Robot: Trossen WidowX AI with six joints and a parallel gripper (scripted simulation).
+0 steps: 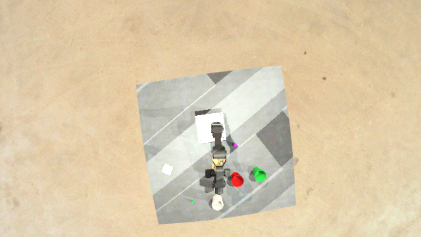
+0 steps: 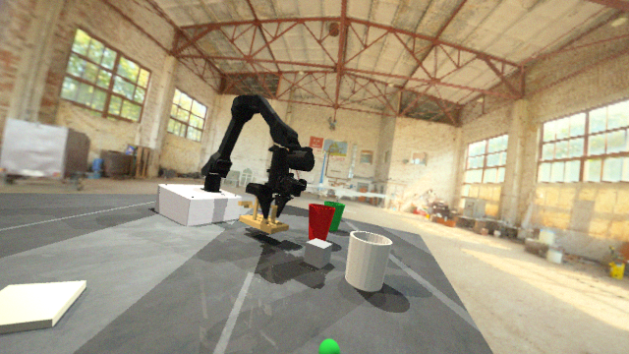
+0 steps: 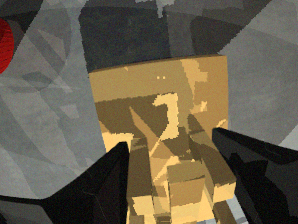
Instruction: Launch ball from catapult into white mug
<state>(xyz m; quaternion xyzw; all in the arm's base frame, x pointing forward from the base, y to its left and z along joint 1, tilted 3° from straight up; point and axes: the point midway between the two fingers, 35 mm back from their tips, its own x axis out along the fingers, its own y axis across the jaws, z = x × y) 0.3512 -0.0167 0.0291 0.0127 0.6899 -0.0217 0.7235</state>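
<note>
My gripper tip is now 180 mm past the magenta ball, 160 mm to the right of it and 60 mm above it. Also, from my gripper tip: grey cube (170 mm ahead, 10 mm to the right, 50 mm below); then red cup (90 mm ahead, 150 mm to the left, 40 mm below); then wooden catapult (70 mm behind, 20 mm to the left, 20 mm above).
</note>
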